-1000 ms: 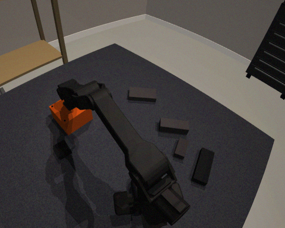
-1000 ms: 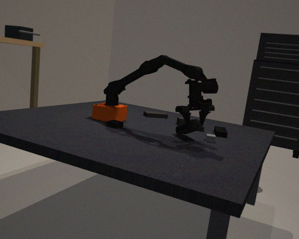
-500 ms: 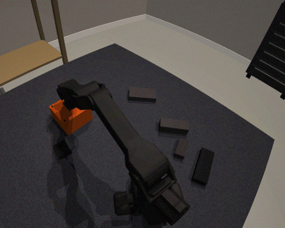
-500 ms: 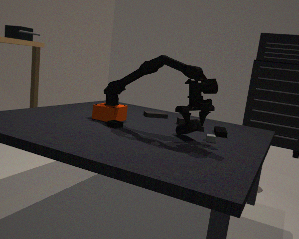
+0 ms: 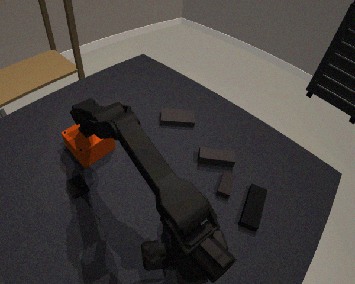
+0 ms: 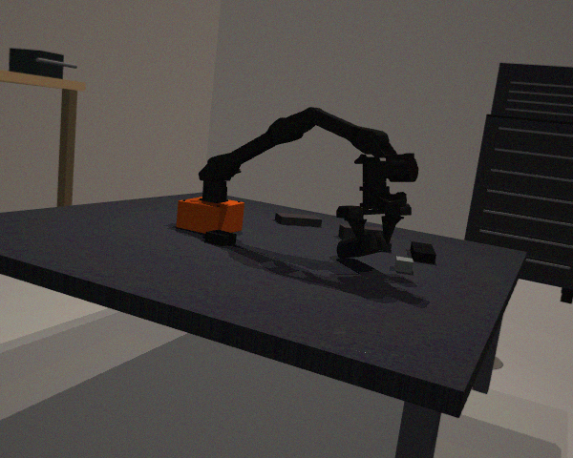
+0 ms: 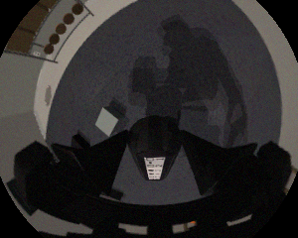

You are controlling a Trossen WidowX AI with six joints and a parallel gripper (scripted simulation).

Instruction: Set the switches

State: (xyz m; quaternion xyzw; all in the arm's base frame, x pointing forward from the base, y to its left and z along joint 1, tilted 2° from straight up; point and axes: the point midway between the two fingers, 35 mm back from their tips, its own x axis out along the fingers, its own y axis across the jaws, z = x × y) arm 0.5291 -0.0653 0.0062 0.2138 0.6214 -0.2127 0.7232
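Now: the light grey cube 60 mm ahead of my gripper tip, 80 mm to the left of it and 50 mm below it. Also, from my gripper tip: long black block: 50 mm ahead, 300 mm to the left, 50 mm below; black cube: 400 mm behind, 80 mm to the right, 50 mm below.
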